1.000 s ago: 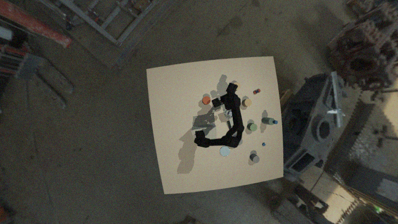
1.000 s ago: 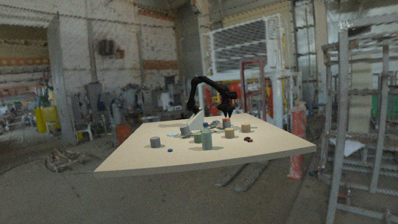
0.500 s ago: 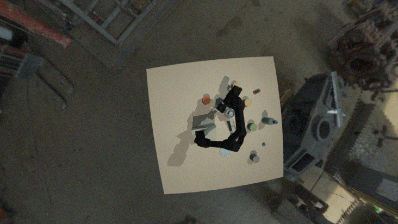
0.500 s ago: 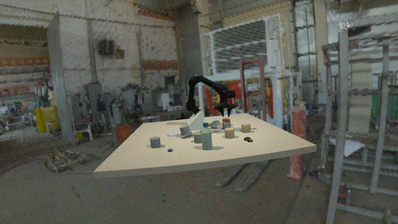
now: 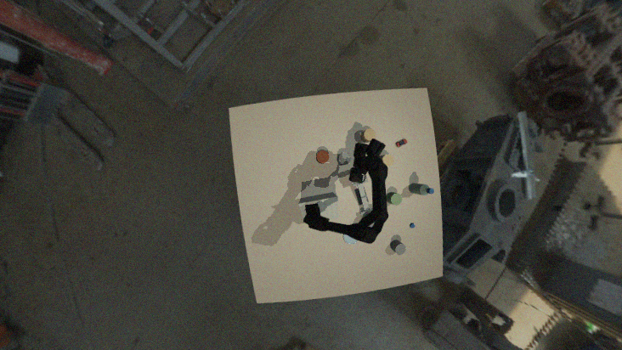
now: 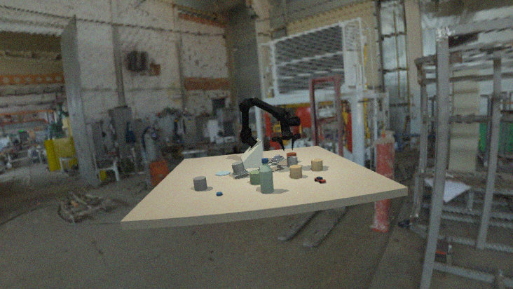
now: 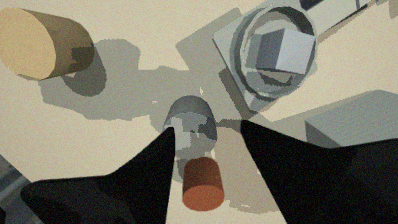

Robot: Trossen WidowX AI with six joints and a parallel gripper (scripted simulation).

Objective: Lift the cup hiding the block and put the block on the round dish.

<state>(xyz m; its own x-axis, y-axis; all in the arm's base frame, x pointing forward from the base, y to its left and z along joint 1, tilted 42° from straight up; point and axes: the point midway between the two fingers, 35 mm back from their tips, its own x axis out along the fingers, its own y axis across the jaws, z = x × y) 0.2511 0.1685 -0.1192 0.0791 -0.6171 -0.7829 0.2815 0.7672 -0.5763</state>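
My gripper tip is now 45 cm to the left of the pale blue round dish, 12 cm above it and 3 cm past it. Also, from my gripper tip: small balance 20 cm to the right, 8 cm below, 6 cm ahead; then orange cylinder 15 cm behind, 8 cm below, 7 cm to the left; then green cylinder 25 cm ahead, 22 cm to the right, 8 cm below.
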